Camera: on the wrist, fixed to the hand. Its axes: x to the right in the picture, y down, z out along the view.
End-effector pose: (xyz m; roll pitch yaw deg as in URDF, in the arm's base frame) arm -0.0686 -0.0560 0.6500 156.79 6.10 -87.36
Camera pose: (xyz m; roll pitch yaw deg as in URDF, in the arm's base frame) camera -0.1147 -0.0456 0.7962 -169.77 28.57 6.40
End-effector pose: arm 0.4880 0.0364 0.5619 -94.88 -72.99 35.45
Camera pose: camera 0.6213 -0.0189 0.5092 96.25 -16.35 -155.46
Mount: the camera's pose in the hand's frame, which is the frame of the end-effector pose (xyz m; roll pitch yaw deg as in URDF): -0.0280 0.0986 -0.1144 3.11 -5.58 -90.37
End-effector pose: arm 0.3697 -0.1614 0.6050 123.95 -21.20 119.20
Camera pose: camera 0.3734 -0.2496 0.7307 144.26 55.35 175.89
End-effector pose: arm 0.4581 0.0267 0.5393 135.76 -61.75 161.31
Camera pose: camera 0.5935 -0.0288 0.5860 112.24 21.55 -154.77
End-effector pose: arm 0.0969 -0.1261 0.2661 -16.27 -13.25 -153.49
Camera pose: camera 0.1210 -0.1840 0.1259 17.45 -21.15 110.88
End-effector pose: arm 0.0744 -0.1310 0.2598 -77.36 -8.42 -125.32
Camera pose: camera 0.0067 -0.0708 0.1358 54.55 -78.74 93.70
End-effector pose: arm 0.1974 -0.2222 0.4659 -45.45 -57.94 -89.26
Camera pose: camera 0.1865 -0.3351 0.3623 71.63 -24.03 134.26
